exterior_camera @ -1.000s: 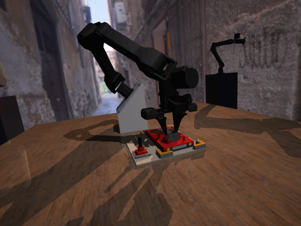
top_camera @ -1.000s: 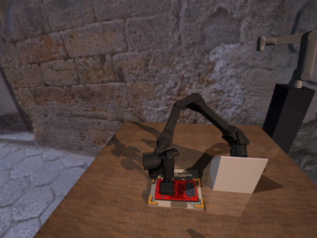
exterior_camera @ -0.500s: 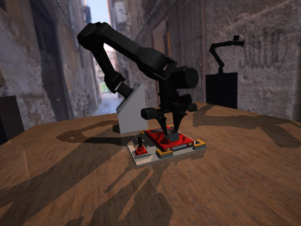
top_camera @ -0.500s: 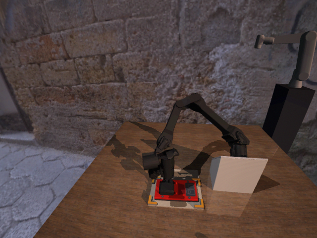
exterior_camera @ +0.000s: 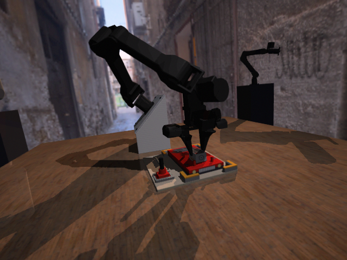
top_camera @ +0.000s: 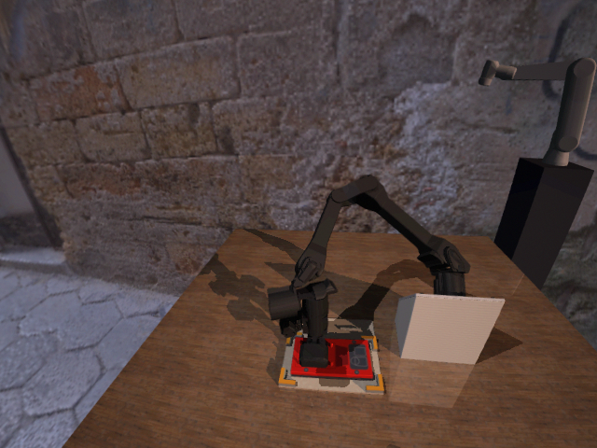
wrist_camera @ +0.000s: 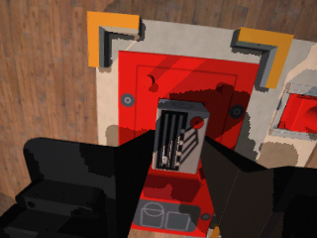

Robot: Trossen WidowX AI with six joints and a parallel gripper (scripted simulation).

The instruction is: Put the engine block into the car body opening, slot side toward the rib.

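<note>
Now: gripper tip 30 mm past the grey base plate, 20 mm to the left of it and 30 mm above it. Round my gripper tip: grey engine block (10 mm below).
</note>
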